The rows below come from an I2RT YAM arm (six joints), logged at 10 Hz.
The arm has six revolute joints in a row. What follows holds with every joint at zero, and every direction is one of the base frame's.
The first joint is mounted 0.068 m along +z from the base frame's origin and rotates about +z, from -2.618 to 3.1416 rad.
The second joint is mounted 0.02 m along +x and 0.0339 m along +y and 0.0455 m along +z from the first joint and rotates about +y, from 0 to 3.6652 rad.
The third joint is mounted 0.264 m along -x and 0.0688 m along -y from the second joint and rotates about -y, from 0 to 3.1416 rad.
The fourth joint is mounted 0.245 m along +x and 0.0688 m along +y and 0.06 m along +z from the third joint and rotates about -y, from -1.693 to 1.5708 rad.
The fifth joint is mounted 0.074 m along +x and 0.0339 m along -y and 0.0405 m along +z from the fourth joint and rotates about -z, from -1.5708 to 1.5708 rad.
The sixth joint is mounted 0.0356 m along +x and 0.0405 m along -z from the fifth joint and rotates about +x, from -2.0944 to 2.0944 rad.
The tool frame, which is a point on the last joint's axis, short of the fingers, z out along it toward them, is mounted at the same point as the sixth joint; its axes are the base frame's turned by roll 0, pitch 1.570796 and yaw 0 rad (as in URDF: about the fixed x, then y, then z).
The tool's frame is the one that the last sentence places.
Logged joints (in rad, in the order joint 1, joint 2, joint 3, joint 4, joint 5, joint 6), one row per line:
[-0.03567, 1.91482, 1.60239, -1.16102, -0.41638, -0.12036]
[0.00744, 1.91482, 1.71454, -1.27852, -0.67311, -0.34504]
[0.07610, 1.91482, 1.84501, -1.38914, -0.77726, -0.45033]
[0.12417, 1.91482, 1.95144, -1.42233, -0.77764, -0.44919]
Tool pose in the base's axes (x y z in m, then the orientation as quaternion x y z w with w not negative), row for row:
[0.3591, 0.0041, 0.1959, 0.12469, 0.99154, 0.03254, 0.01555]
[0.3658, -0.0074, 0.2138, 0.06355, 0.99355, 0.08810, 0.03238]
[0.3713, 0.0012, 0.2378, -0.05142, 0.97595, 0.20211, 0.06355]
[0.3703, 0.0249, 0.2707, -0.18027, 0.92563, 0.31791, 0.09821]
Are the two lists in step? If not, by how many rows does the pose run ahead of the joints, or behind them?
The pose runs 2 rows behind the joints: the pose in row i belongs to the joints in row i - 2.
